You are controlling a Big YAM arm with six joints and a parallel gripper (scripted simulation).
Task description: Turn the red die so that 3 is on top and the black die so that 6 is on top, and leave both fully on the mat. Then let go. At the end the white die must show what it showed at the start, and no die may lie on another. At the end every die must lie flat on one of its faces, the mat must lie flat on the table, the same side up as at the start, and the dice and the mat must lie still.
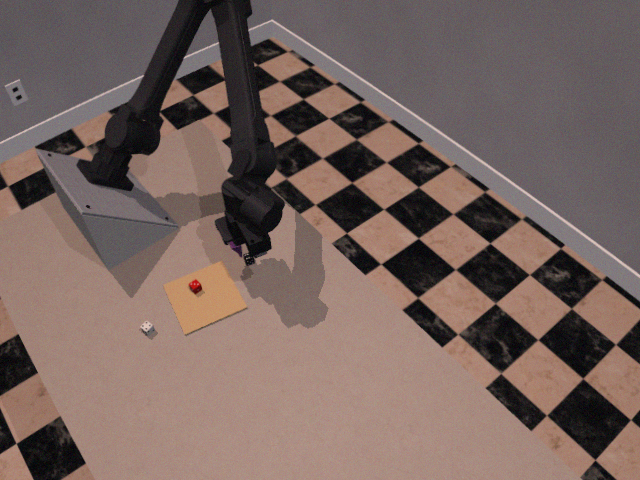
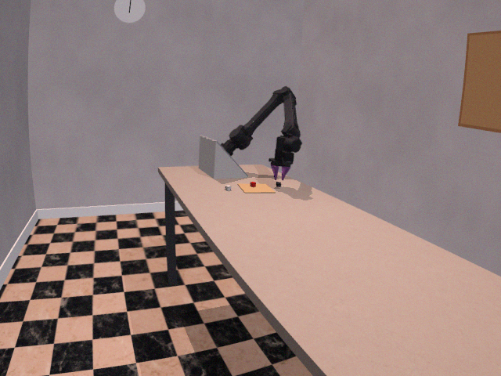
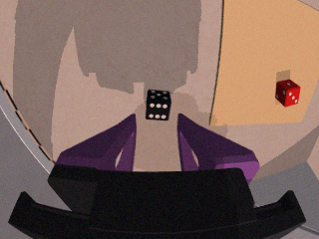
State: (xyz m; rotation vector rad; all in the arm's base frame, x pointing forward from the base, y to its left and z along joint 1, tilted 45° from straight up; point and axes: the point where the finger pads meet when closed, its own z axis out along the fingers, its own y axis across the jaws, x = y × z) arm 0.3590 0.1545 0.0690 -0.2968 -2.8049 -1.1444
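The black die lies 30 mm below my hand. Also, from my hand: orange mat: 20 mm ahead, 130 mm to the right, 40 mm below; white die: 20 mm ahead, 270 mm to the right, 30 mm below; red die: 10 mm behind, 130 mm to the right, 20 mm below.
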